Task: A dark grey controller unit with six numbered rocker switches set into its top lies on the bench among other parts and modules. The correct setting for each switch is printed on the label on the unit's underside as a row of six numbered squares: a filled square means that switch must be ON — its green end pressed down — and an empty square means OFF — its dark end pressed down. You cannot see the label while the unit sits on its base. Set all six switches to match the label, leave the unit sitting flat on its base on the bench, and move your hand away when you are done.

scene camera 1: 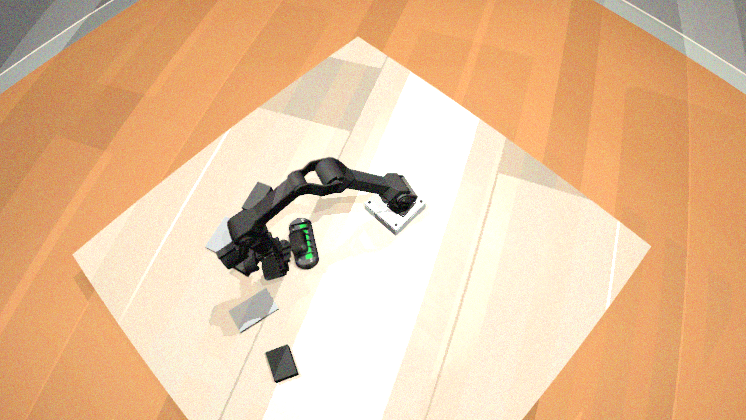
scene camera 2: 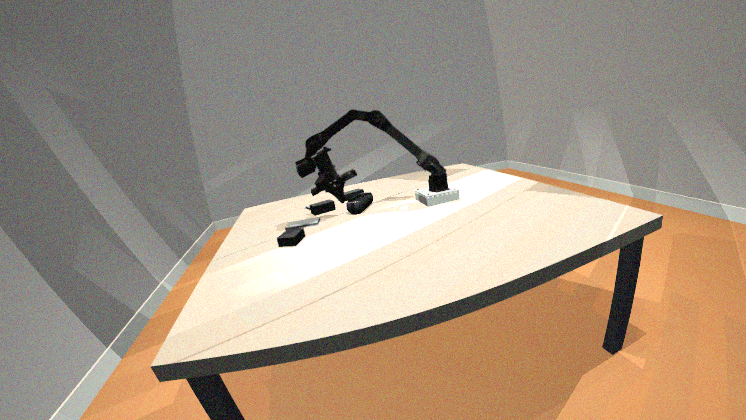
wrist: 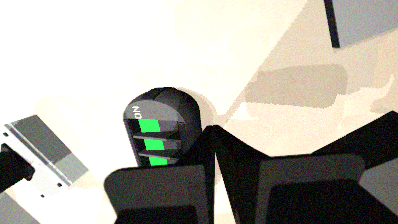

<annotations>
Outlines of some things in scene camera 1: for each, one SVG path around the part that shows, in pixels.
My gripper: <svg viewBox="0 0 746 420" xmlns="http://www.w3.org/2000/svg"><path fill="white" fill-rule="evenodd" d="M305 232L297 230L289 234L290 242L285 239L279 240L278 237L273 238L272 233L268 232L267 234L271 239L269 248L262 253L249 249L247 253L249 257L244 260L245 270L250 274L259 271L260 267L257 261L260 260L265 280L269 281L287 275L287 271L290 270L288 262L291 259L291 252L295 256L300 256L309 250Z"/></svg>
A dark block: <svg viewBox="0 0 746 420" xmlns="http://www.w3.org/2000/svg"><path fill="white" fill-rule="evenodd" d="M288 344L266 352L274 382L276 383L300 375Z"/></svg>
</annotations>
